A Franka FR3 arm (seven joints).
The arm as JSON. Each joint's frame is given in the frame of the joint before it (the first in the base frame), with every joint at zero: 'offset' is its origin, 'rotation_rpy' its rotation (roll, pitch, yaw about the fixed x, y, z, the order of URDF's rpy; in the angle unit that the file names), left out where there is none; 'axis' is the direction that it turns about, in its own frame. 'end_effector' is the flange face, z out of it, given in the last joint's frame.
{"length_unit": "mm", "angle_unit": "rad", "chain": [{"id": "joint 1", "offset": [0.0, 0.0, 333.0], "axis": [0.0, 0.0, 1.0]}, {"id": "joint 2", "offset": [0.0, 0.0, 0.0], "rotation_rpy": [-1.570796, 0.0, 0.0], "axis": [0.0, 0.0, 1.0]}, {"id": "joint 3", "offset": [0.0, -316.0, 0.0], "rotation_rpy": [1.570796, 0.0, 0.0], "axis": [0.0, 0.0, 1.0]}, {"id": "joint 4", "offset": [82.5, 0.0, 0.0], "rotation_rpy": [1.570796, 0.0, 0.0], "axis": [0.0, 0.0, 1.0]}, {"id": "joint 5", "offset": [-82.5, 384.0, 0.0], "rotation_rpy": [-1.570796, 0.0, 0.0], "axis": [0.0, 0.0, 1.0]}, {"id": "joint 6", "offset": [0.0, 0.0, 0.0], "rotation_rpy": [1.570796, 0.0, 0.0], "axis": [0.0, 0.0, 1.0]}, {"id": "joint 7", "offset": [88.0, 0.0, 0.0], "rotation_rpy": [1.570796, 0.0, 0.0], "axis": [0.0, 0.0, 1.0]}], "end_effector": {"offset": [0.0, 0.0, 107.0]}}
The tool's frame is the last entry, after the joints.
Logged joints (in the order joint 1, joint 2, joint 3, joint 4, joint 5, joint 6, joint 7), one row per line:
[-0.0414 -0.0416 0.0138 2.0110 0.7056 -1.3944 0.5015]
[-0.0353 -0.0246 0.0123 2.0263 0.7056 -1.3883 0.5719]
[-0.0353 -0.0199 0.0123 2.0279 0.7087 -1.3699 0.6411]
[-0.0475 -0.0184 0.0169 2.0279 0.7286 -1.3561 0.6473]
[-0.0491 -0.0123 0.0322 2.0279 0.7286 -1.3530 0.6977]
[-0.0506 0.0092 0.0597 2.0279 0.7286 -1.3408 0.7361]
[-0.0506 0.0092 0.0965 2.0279 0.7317 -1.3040 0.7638]
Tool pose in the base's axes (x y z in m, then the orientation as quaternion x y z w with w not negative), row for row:
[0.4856 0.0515 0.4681 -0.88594 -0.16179 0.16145 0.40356]
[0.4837 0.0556 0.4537 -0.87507 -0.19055 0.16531 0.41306]
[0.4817 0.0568 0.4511 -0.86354 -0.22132 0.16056 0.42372]
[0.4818 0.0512 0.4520 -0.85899 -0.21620 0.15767 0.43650]
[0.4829 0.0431 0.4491 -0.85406 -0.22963 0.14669 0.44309]
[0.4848 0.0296 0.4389 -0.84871 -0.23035 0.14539 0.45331]
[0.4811 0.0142 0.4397 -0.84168 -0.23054 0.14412 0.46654]
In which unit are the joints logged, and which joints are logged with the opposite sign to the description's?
The joints are logged in radians. Opposite sign: joint 3, joint 4, joint 6, joint 7.
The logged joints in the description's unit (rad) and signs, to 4 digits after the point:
[-0.0414 -0.0416 -0.0138 -2.0110 0.7056 1.3944 -0.5015]
[-0.0353 -0.0246 -0.0123 -2.0263 0.7056 1.3883 -0.5719]
[-0.0353 -0.0199 -0.0123 -2.0279 0.7087 1.3699 -0.6411]
[-0.0475 -0.0184 -0.0169 -2.0279 0.7286 1.3561 -0.6473]
[-0.0491 -0.0123 -0.0322 -2.0279 0.7286 1.3530 -0.6977]
[-0.0506 0.0092 -0.0597 -2.0279 0.7286 1.3408 -0.7361]
[-0.0506 0.0092 -0.0965 -2.0279 0.7317 1.3040 -0.7638]

